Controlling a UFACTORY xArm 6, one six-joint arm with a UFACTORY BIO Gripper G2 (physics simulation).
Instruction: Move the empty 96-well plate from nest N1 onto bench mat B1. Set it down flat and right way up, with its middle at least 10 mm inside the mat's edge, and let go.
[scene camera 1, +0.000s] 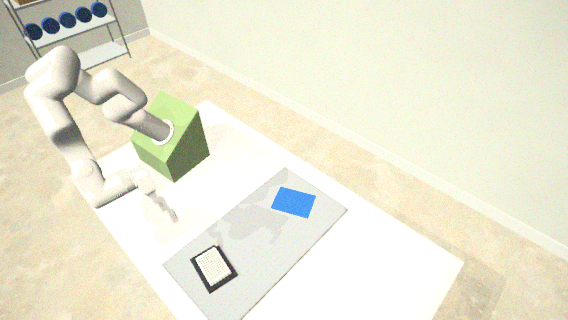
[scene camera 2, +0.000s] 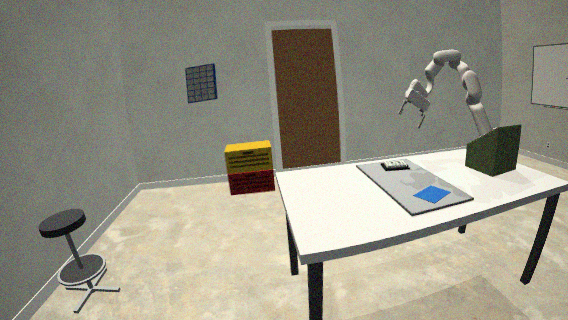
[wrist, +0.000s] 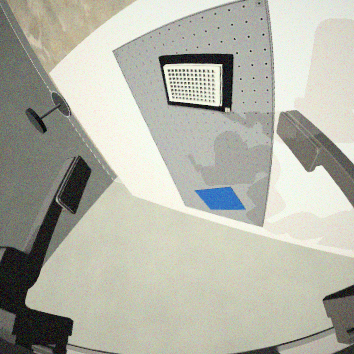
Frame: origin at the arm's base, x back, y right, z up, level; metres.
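Seen in the pictures: hand, tool point: (scene camera 1: 167, 210) (scene camera 2: 410, 118) (wrist: 177, 160); arm's base, link origin: (scene camera 1: 163, 133) (scene camera 2: 487, 136).
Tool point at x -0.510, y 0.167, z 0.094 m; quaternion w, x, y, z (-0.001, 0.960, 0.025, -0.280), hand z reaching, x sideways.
Offsets run from my tool point to a thing's top centre. "pt": to the spot under its first point. Level surfaces: height alone.
The white 96-well plate @(dx -0.121, dy -0.050, dz -0.258 m) (scene camera 1: 213, 266) (scene camera 2: 396, 164) (wrist: 194, 85) sits right way up in the black nest (scene camera 1: 216, 286) (wrist: 227, 80). The bench mat, a flat blue rectangle @(pt dx -0.067, dy -0.480, dz -0.282 m) (scene camera 1: 293, 202) (scene camera 2: 432, 193) (wrist: 220, 198), lies near the other end of the same grey board, with nothing on it. My gripper (scene camera 1: 170, 212) (scene camera 2: 410, 120) (wrist: 186, 162) is open and empty, fingers wide apart. It hangs tilted, high above the table and well away from the plate. In scene camera 1 the fingers overlap, so their gap does not show there.
The grey perforated board @(dz -0.284 m) (scene camera 1: 260, 260) (scene camera 2: 400, 185) (wrist: 155, 115) lies on the white table. A green block (scene camera 1: 190, 145) (scene camera 2: 492, 150) stands at the arm's base. A stool (scene camera 2: 62, 222) (wrist: 37, 120) and yellow and red boxes (scene camera 2: 250, 167) stand off the table.
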